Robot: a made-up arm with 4 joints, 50 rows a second.
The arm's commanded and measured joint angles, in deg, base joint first. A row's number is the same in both.
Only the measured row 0 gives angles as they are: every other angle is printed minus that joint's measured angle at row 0.
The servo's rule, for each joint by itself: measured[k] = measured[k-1] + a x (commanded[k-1-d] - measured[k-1]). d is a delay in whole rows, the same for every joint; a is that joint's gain. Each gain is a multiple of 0.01, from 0.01 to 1. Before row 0 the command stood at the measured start. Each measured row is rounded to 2 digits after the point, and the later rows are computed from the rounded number. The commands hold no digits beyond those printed.
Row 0, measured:
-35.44 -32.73 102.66 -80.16
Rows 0 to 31, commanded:
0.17 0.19 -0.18 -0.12
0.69 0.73 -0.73 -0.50
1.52 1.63 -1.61 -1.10
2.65 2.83 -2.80 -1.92
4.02 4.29 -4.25 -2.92
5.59 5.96 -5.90 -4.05
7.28 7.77 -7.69 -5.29
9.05 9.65 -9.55 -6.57
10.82 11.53 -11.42 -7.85
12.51 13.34 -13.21 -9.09
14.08 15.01 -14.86 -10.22
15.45 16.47 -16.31 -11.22
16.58 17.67 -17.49 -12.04
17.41 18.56 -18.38 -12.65
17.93 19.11 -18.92 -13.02
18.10 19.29 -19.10 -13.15
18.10 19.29 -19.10 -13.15
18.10 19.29 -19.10 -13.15
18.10 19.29 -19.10 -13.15
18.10 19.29 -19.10 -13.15
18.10 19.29 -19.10 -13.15
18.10 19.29 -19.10 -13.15
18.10 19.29 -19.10 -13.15
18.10 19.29 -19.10 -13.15
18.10 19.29 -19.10 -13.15
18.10 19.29 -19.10 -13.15
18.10 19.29 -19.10 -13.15
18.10 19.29 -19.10 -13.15
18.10 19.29 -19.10 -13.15
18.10 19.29 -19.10 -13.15
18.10 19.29 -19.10 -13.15
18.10 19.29 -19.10 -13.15
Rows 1 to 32, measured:
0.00 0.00 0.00 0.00
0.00 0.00 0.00 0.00
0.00 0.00 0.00 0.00
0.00 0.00 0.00 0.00
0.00 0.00 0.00 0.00
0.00 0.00 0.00 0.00
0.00 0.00 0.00 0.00
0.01 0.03 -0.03 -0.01
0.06 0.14 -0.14 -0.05
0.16 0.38 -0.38 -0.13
0.33 0.77 -0.77 -0.27
0.59 1.33 -1.33 -0.48
0.94 2.07 -2.06 -0.77
1.38 2.98 -2.96 -1.13
1.92 4.05 -4.01 -1.57
2.54 5.25 -5.20 -2.07
3.24 6.54 -6.48 -2.63
4.00 7.90 -7.82 -3.24
4.80 9.27 -9.18 -3.88
5.62 10.61 -10.51 -4.53
6.45 11.88 -11.77 -5.18
7.25 13.04 -12.91 -5.81
8.01 14.04 -13.90 -6.40
8.72 14.88 -14.73 -6.94
9.38 15.59 -15.43 -7.44
9.99 16.18 -16.02 -7.90
10.56 16.68 -16.51 -8.32
11.09 17.10 -16.92 -8.71
11.58 17.45 -17.27 -9.07
12.04 17.74 -17.56 -9.40
12.46 17.99 -17.81 -9.70
12.85 18.20 -18.02 -9.98
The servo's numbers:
d 7
a 0.07 0.16 0.16 0.08

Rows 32 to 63, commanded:
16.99 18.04 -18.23 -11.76
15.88 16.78 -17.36 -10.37
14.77 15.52 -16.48 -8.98
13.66 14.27 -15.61 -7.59
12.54 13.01 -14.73 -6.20
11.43 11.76 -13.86 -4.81
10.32 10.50 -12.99 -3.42
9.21 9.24 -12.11 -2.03
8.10 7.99 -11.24 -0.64
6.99 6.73 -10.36 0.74
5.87 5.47 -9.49 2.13
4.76 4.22 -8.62 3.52
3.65 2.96 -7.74 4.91
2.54 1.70 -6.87 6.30
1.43 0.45 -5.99 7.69
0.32 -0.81 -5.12 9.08
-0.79 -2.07 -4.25 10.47
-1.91 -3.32 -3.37 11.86
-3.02 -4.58 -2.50 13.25
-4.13 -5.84 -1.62 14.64
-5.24 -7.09 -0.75 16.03
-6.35 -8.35 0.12 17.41
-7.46 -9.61 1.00 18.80
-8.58 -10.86 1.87 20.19
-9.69 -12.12 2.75 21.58
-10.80 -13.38 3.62 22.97
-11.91 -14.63 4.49 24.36
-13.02 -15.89 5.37 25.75
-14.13 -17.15 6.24 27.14
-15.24 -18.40 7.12 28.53
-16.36 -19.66 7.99 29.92
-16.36 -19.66 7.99 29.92
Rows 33 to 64, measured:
13.22 18.37 -18.19 -10.23
13.56 18.52 -18.34 -10.46
13.88 18.64 -18.46 -10.68
14.18 18.74 -18.56 -10.88
14.45 18.83 -18.65 -11.06
14.71 18.90 -18.72 -11.23
14.95 18.96 -18.78 -11.38
15.09 18.81 -18.69 -11.41
15.15 18.49 -18.48 -11.33
15.12 18.01 -18.16 -11.14
15.02 17.41 -17.75 -10.86
14.85 16.71 -17.27 -10.49
14.61 15.92 -16.72 -10.04
14.31 15.05 -16.12 -9.51
13.95 14.12 -15.48 -8.91
13.54 13.14 -14.80 -8.25
13.08 12.11 -14.09 -7.53
12.58 11.05 -13.35 -6.76
12.03 9.96 -12.59 -5.94
11.44 8.84 -11.81 -5.07
10.82 7.70 -11.02 -4.16
10.16 6.54 -10.22 -3.21
9.47 5.36 -9.40 -2.23
8.75 4.17 -8.58 -1.21
8.00 2.97 -7.75 -0.16
7.23 1.76 -6.91 0.91
6.43 0.54 -6.06 2.01
5.61 -0.68 -5.21 3.13
4.77 -1.91 -4.36 4.27
3.91 -3.14 -3.50 5.43
3.04 -4.38 -2.64 6.61
2.15 -5.62 -1.78 7.81

